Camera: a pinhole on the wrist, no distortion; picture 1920 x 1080 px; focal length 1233.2 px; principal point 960.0 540.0 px. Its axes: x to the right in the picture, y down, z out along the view. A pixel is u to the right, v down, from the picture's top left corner.
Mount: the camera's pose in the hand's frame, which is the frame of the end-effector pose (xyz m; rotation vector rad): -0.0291 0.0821 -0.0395 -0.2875 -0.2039 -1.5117
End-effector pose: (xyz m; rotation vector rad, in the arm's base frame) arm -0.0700 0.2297 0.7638 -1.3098 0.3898 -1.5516
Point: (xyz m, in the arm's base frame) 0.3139 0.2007 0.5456
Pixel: 333.3 450.1
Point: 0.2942 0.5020 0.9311
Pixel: 1800.0 249.9
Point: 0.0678 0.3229 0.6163
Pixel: outside the picture
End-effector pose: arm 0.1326 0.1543 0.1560 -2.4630 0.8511 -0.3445
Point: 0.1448 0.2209 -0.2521
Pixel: 1086.8 380.4
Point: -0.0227 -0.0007 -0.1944
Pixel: 74.7 455.4
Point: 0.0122 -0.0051 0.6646
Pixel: behind the camera
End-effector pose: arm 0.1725 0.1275 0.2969 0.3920 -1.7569 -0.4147
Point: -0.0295 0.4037 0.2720
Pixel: 652.5 164.7
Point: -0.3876 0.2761 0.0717
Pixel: 1429.9 224.3
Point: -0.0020 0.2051 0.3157
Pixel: 1357.2 743.2
